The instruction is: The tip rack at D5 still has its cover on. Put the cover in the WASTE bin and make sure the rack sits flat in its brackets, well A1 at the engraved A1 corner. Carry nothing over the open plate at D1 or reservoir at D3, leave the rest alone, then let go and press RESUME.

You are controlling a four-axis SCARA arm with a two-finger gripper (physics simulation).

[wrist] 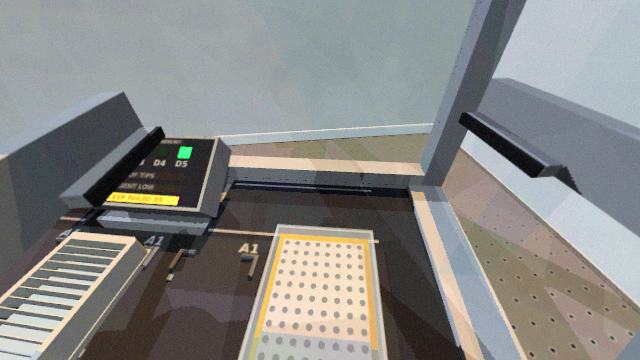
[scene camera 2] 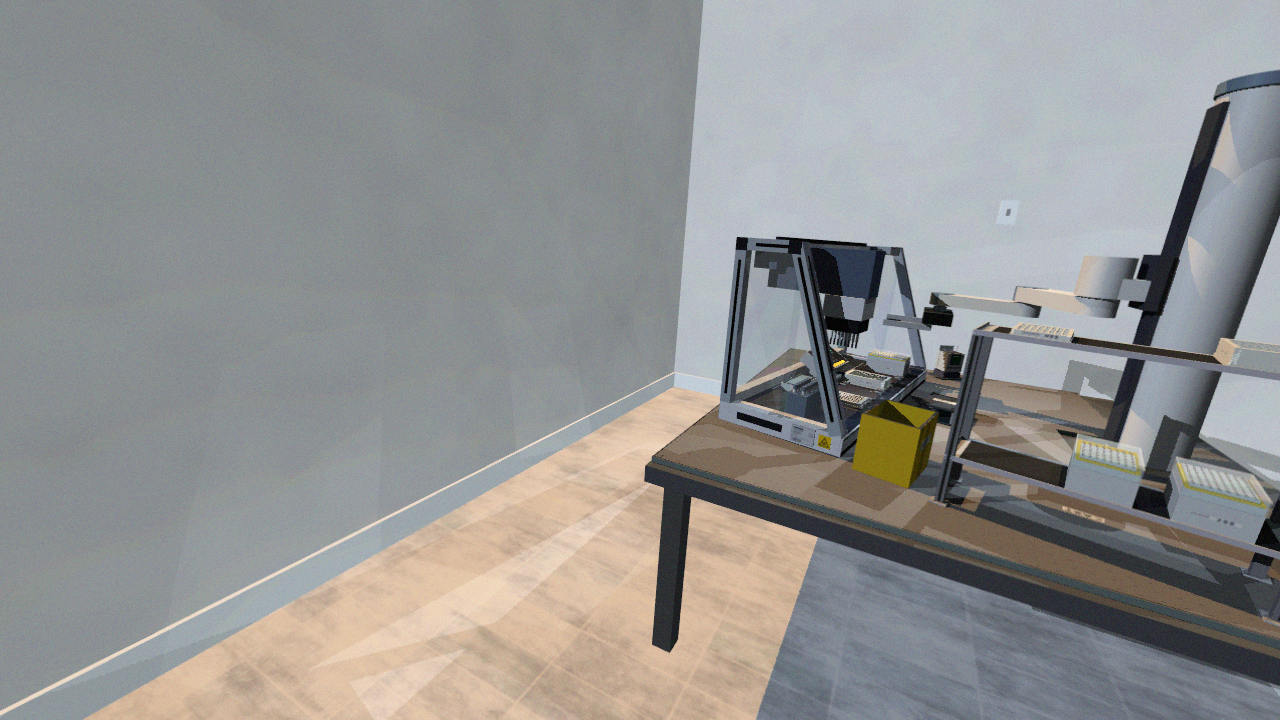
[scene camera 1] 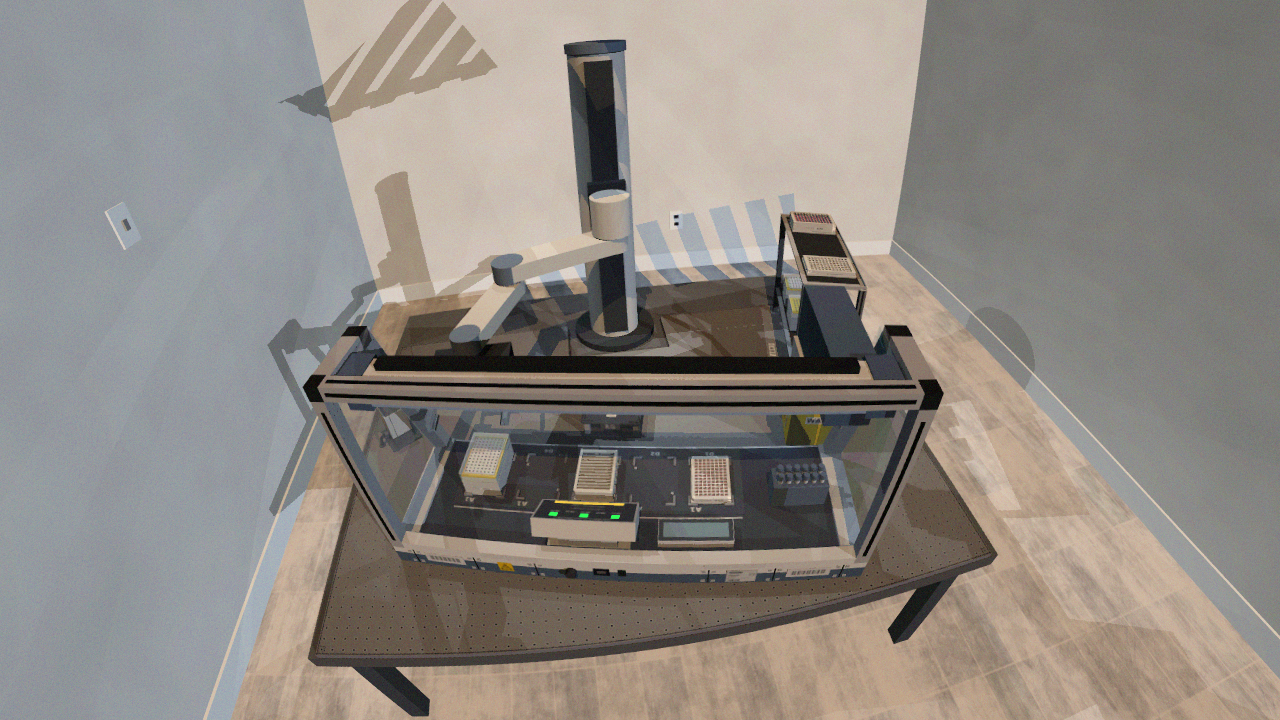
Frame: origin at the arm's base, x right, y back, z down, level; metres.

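Seen in the pictures: gripper, fingertip midpoint: (wrist: 317, 105) (scene camera 2: 884, 319) (scene camera 1: 466, 425); arm's base, link origin: (scene camera 1: 614, 328).
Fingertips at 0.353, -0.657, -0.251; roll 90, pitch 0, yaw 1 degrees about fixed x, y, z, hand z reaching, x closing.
Pixels of each thing's top centre, then the offset from my fingertips to it, as dx, dy, dz. "pt": a spot on its surface instead.
- clear cover, top centre: (wrist: 317, 302) (scene camera 2: 890, 353) -0.006, +0.037, +0.122
- yellow WASTE bin, top centre: (scene camera 2: 901, 412) -0.803, +0.091, +0.103
- reservoir, top centre: (wrist: 50, 290) (scene camera 1: 595, 470) (scene camera 2: 868, 375) -0.249, -0.011, +0.161
- pipetting head, surface spot: (scene camera 2: 844, 286) pt -0.733, -0.077, -0.158
- shelf unit, surface spot: (scene camera 2: 967, 394) pt -0.930, +0.189, +0.005
The tip rack (scene camera 1: 486, 463) (scene camera 2: 887, 362) (wrist: 317, 295) stands at D5, with a clear cover (wrist: 325, 230) over its top; its seating in the brackets is hidden. My gripper (scene camera 2: 887, 319) (wrist: 317, 105) is open and empty, above the rack's height at the rear opening; its fingers are hidden in scene camera 1. The yellow WASTE bin (scene camera 1: 802, 428) (scene camera 2: 893, 447) stands beside the machine. The reservoir (scene camera 1: 597, 472) (wrist: 60, 295) is at D3, the open plate (scene camera 1: 710, 479) at D1. The control panel (scene camera 1: 585, 522) (wrist: 170, 175) has a yellow line ending in "FAILED D5"; RESUME is not legible.
A frame post (wrist: 452, 100) rises beyond the rack. The pipetting head (scene camera 2: 844, 286) hangs inside the enclosure with its tips down. A dark tube block (scene camera 1: 799, 481) stands beside the D1 plate. A shelf unit (scene camera 2: 967, 394) with plates and tip racks stands near the bin.
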